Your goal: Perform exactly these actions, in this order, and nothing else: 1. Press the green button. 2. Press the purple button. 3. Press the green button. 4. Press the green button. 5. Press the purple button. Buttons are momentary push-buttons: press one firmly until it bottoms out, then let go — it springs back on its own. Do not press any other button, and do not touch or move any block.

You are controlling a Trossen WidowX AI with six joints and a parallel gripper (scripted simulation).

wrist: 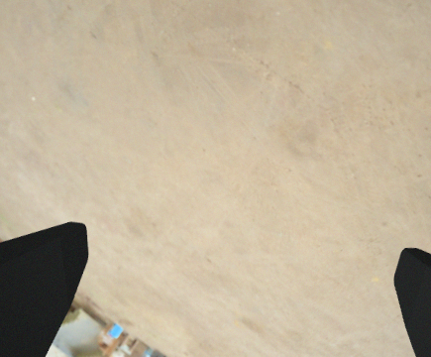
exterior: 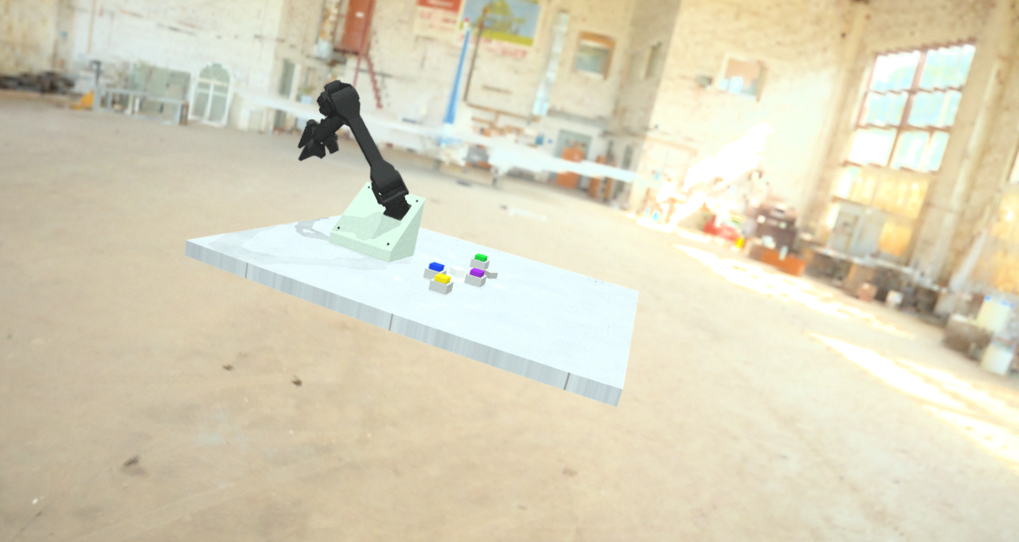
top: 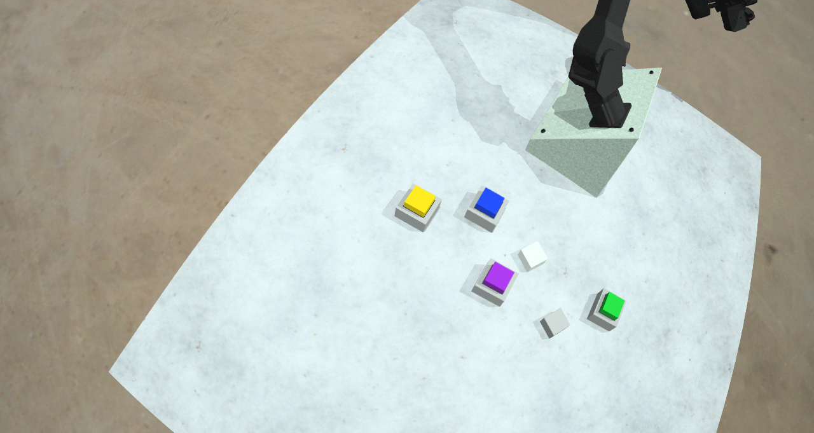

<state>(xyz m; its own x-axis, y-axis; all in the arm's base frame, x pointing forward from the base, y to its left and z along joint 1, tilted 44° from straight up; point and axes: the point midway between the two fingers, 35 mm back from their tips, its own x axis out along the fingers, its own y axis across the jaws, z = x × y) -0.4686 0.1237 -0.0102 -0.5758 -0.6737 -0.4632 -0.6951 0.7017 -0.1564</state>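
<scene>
The green button lies 720 mm ahead of my gripper tip, 70 mm to the left of it and 170 mm below it. Round my gripper tip: white block: 720 mm ahead, 80 mm to the right, 190 mm below; then grey block: 790 mm ahead, 190 mm below; then blue button: 700 mm ahead, 180 mm to the right, 170 mm below.
</scene>
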